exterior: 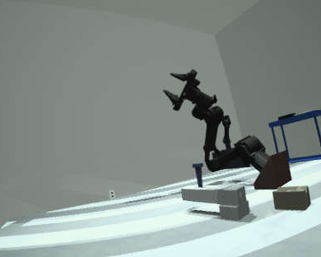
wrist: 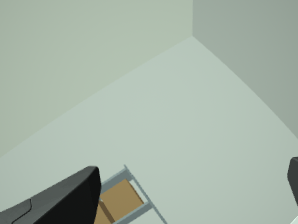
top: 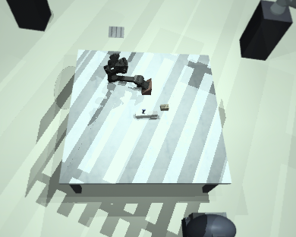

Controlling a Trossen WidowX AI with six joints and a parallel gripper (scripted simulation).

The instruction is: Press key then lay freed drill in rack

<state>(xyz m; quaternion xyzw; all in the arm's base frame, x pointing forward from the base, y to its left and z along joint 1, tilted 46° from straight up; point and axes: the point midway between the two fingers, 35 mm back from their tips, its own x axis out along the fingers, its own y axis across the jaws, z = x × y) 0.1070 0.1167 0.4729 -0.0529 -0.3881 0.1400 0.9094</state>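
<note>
Now: the thin dark pin 100 mm ahead of my gripper tip, 270 mm to the left of it and 380 mm below it. Also, from my gripper tip: grey block 100 mm ahead, 300 mm to the left, 430 mm below; then drill 90 mm ahead, 320 mm to the left, 420 mm below.
</note>
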